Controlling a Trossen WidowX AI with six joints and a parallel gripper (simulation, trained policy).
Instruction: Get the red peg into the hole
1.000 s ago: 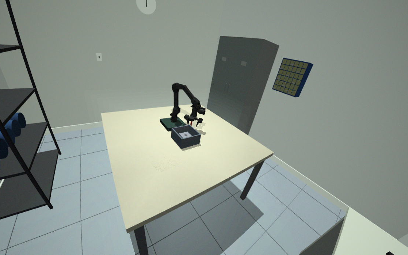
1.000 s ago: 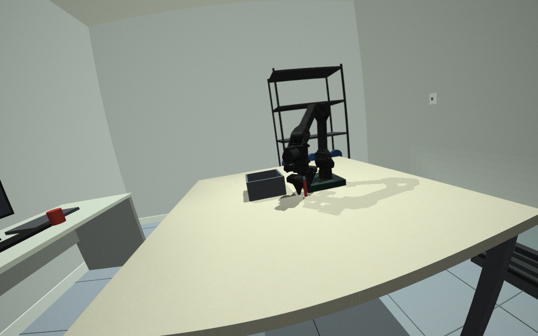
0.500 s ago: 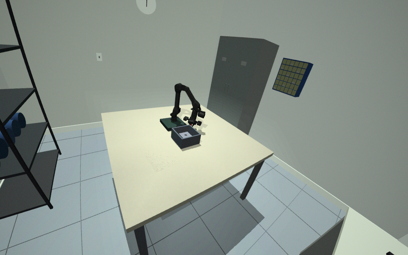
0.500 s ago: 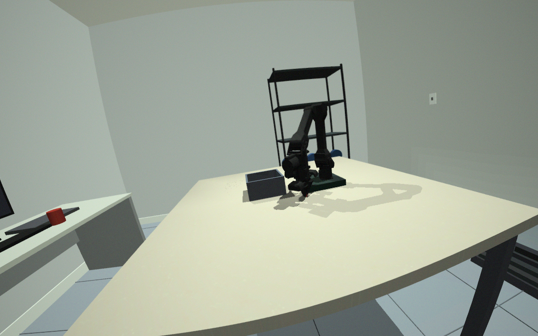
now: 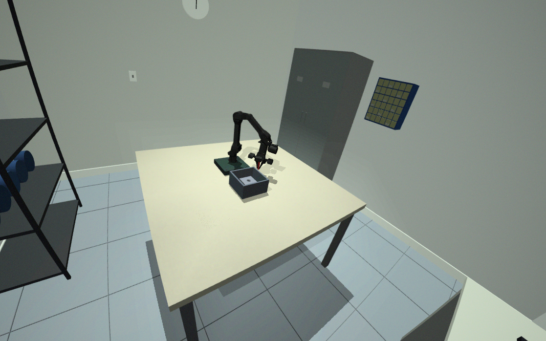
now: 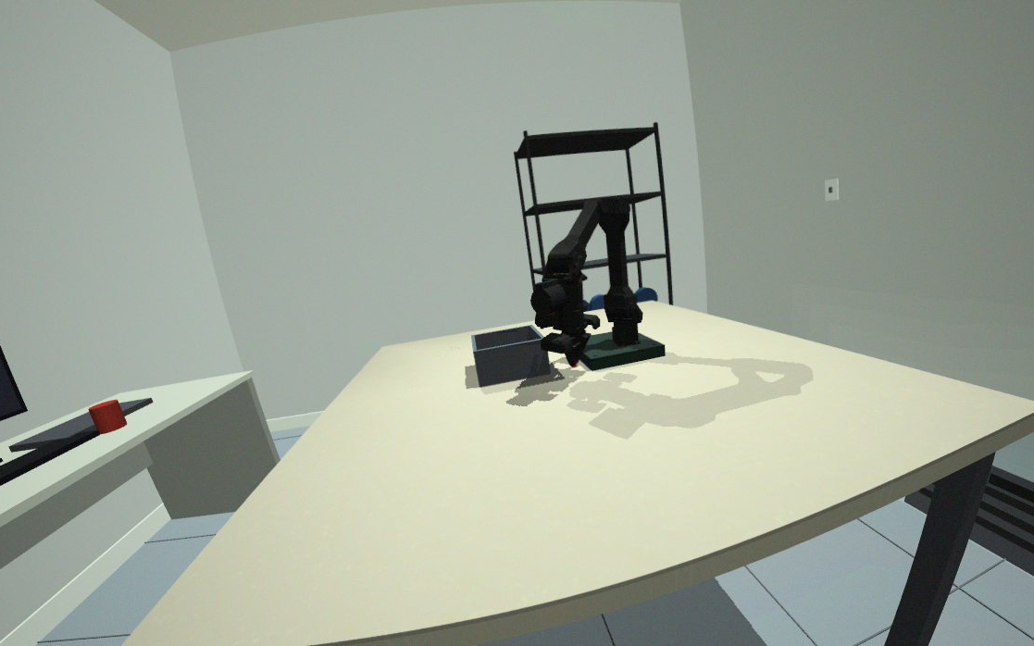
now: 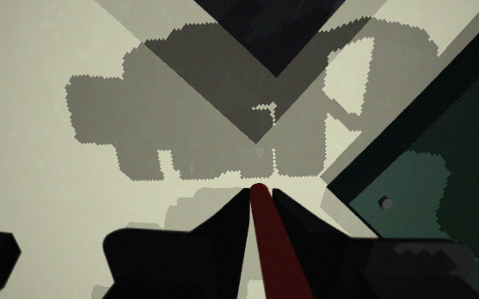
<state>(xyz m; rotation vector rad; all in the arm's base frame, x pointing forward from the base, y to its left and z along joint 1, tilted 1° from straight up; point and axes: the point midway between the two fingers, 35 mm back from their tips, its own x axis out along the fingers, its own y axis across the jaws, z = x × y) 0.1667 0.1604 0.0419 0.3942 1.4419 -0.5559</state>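
My gripper tip is 170 mm short of the grey plate and 140 mm to the left of it. From my gripper tip the other things lie so: red peg: 40 mm above; then dark grey box: 170 mm ahead, 140 mm to the right, 10 mm below.
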